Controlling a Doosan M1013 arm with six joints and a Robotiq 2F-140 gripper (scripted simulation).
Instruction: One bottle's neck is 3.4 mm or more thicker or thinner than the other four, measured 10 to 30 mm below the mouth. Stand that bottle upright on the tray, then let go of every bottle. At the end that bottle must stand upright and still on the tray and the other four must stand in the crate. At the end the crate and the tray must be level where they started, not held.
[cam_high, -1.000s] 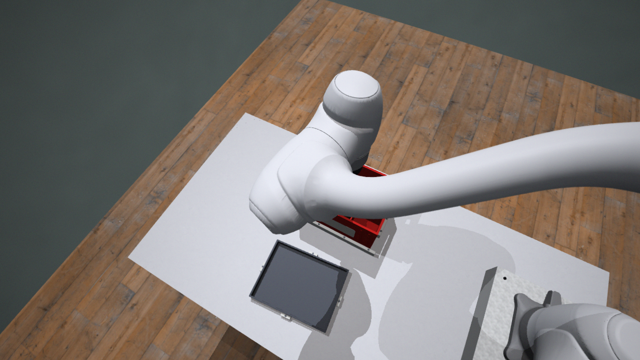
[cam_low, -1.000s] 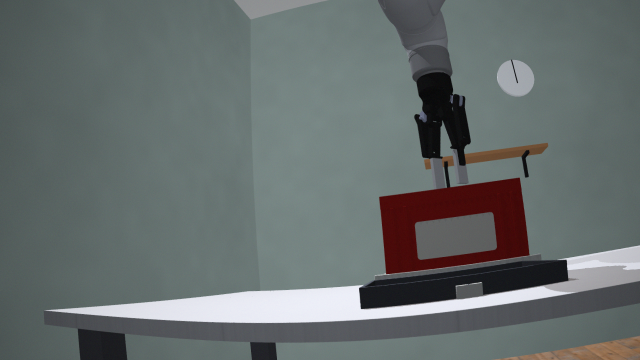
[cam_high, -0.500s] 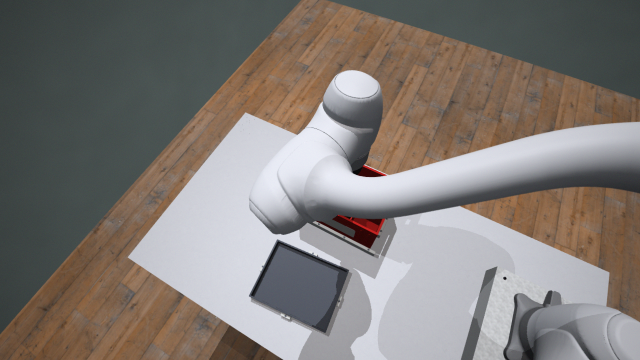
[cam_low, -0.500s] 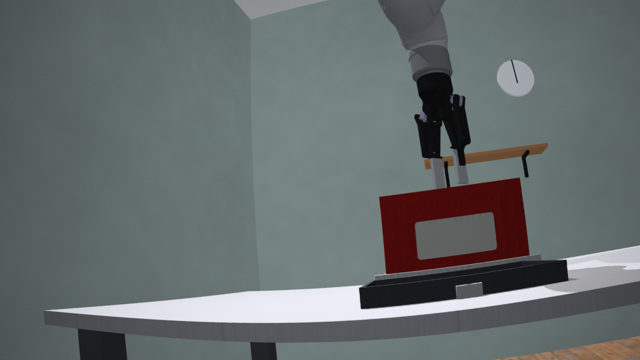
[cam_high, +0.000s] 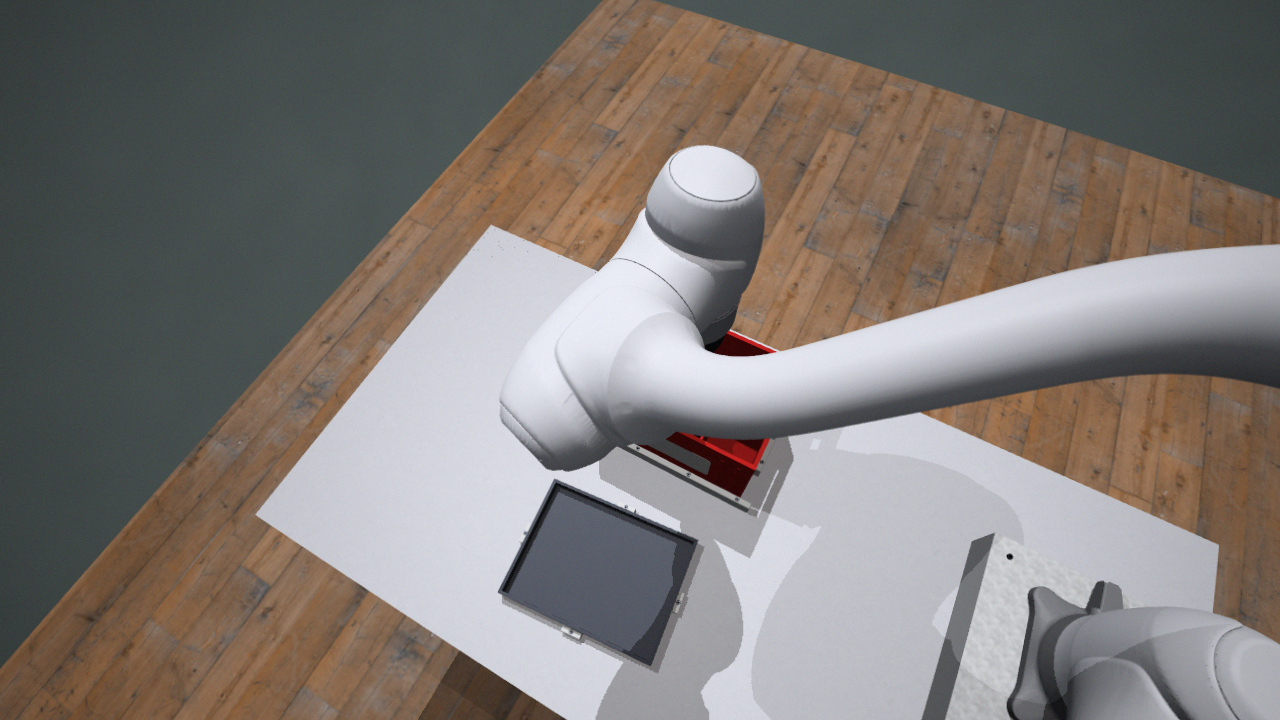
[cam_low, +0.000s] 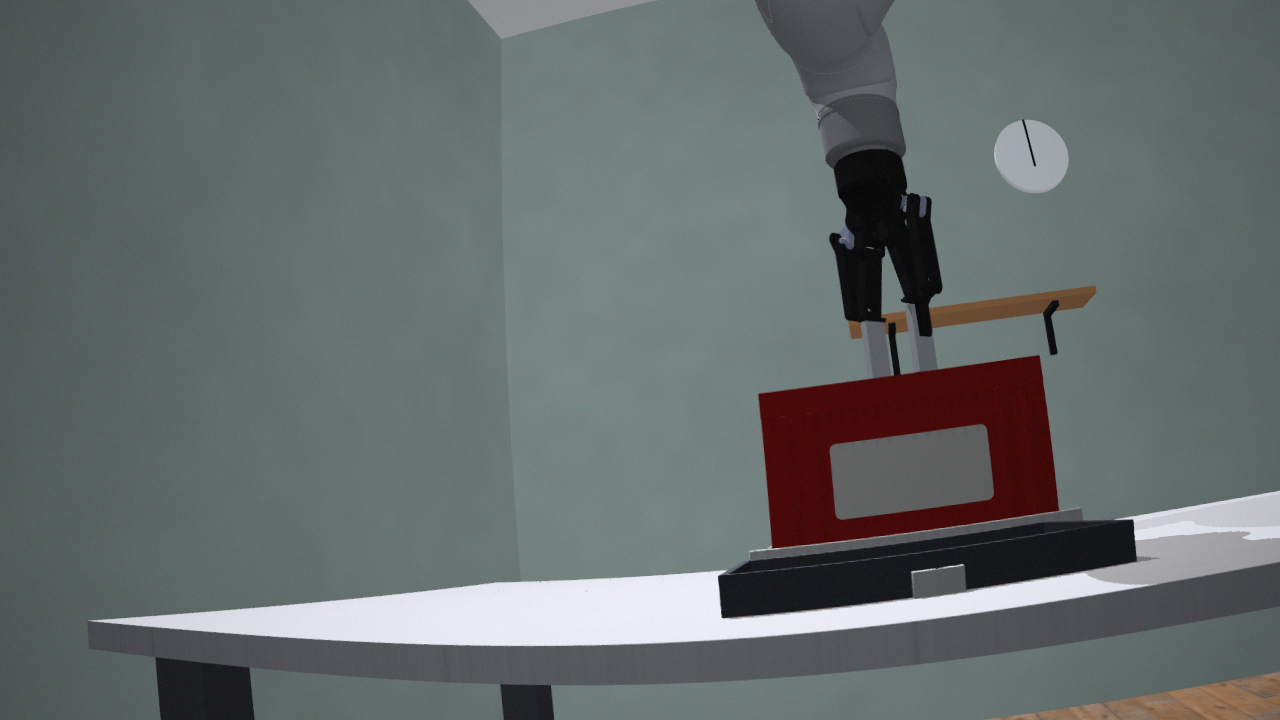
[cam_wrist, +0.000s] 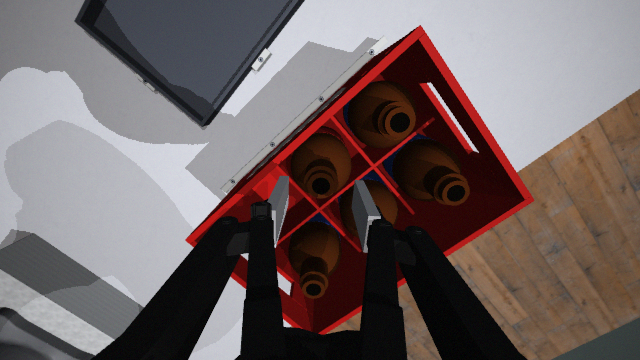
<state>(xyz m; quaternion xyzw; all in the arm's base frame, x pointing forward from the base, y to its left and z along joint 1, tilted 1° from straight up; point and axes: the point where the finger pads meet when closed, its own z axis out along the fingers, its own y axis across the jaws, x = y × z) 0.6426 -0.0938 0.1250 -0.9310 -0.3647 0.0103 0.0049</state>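
The crate lies 4 cm to the right of my hand and 12 cm below it. Round my hand: dark tray: 2 cm ahead, 25 cm to the left, 20 cm below.
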